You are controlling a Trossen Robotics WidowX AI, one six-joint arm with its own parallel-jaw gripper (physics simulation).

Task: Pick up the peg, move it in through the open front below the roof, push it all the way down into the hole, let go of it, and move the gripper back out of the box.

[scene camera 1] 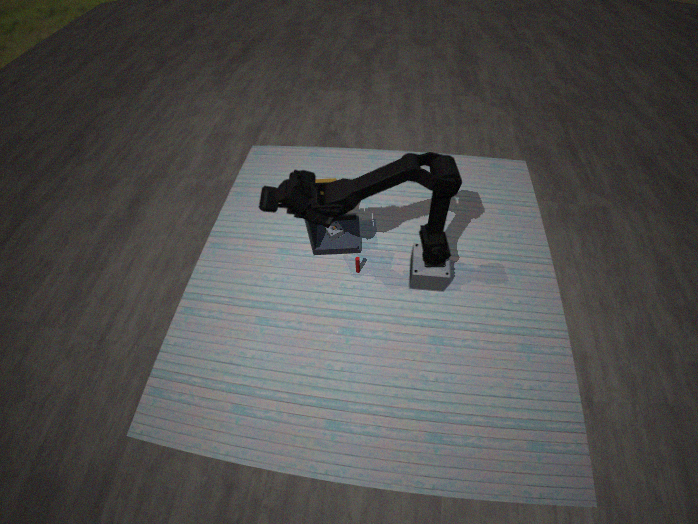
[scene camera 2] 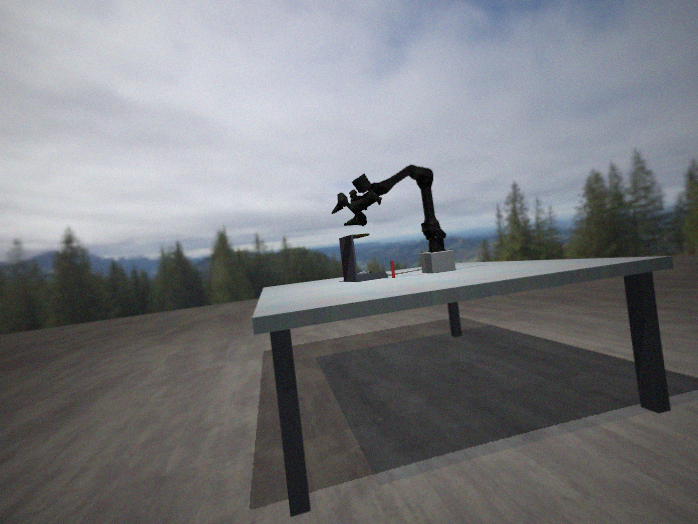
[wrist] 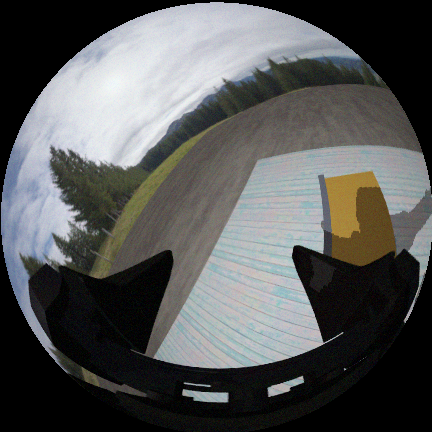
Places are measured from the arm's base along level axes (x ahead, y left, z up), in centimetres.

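Pixels of known places: gripper, fingertip midpoint: (scene camera 2: 338, 219) (wrist: 234, 255); arm's base at its link origin: (scene camera 1: 434, 258) (scene camera 2: 437, 251).
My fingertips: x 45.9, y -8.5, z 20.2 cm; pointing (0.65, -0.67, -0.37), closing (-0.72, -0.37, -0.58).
Ahead of a thing's pixels: the offset from my fingertips to its middle. Level surfaces: height alone.
The red peg {dx -21.5, dy +7.1, dz -26.1 cm} (scene camera 1: 357, 264) (scene camera 2: 392, 269) stands upright on the table, outside the box and between it and the arm's base. The box has a dark floor tray (scene camera 1: 338, 248), a tall dark wall (scene camera 2: 348, 259) (wrist: 326, 215) and a yellow roof (scene camera 1: 325, 181) (scene camera 2: 360, 235) (wrist: 346, 200). A light block {dx -12.8, dy -9.1, dz -27.6 cm} (scene camera 1: 334, 229) sits on the tray, partly covered by the arm in scene camera 1; its hole is too small to make out clearly. My gripper (scene camera 2: 340, 218) (wrist: 234, 255) is open and empty, above the roof and tilted outward. The peg does not show in the wrist view.
The arm's base (scene camera 1: 431, 277) (scene camera 2: 438, 261) stands on the striped table {dz -30.1 cm} (scene camera 1: 360, 366) (scene camera 2: 467, 279) (wrist: 265, 210), to the right of the peg in both scene views. The arm reaches over the box. The table's edge shows beyond the box in the wrist view.
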